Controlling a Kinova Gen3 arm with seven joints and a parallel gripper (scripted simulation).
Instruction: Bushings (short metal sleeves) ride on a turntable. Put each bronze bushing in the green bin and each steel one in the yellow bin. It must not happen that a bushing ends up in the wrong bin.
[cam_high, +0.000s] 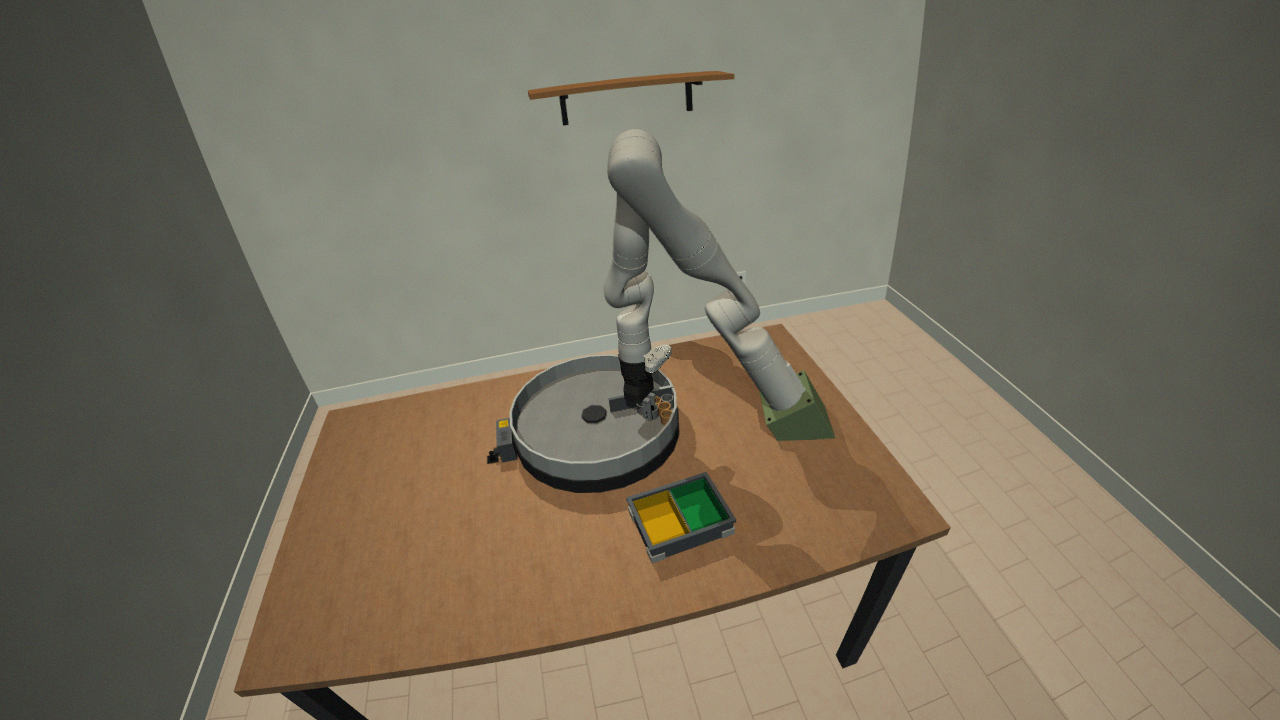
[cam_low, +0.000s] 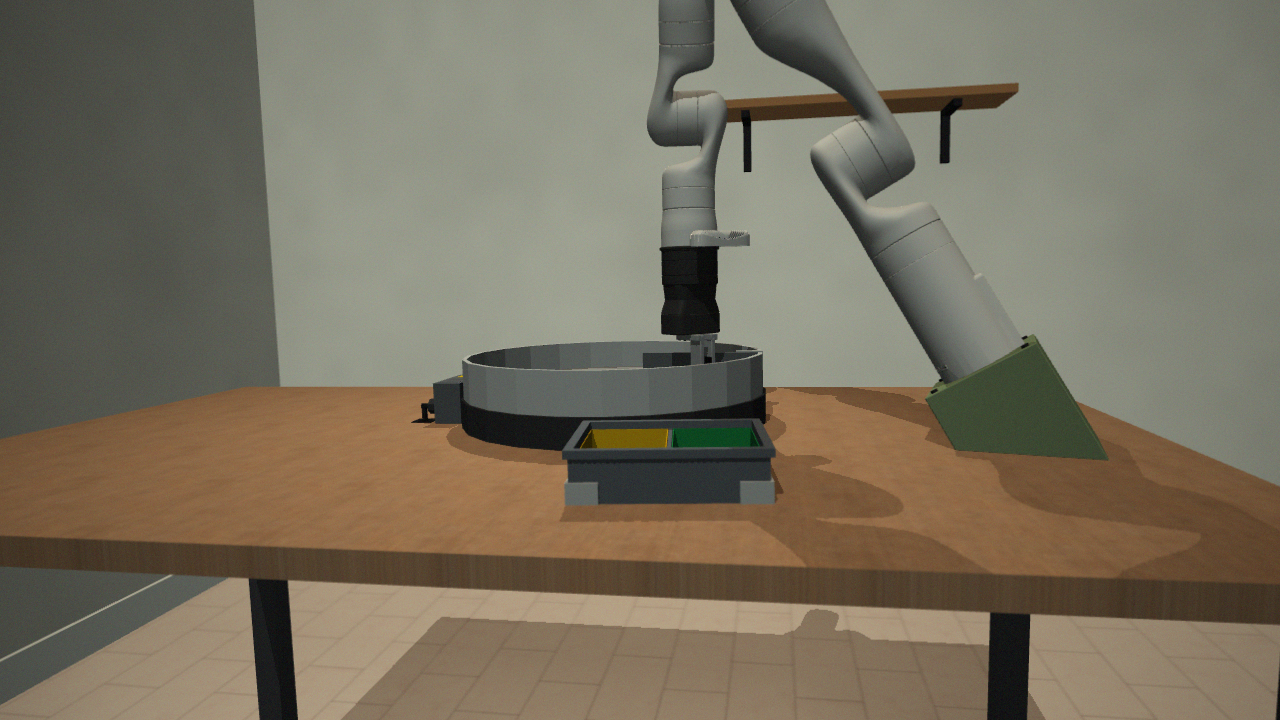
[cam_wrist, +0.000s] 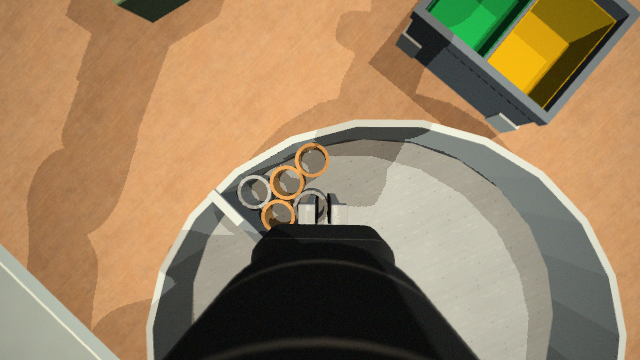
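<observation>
Right now my hand is 29 cm to the right of the bin, 5 cm short of it and 5 cm above it. From my hand the other things lie so: grey turntable: 12 cm ahead, 8 cm to the right, 2 cm below.
</observation>
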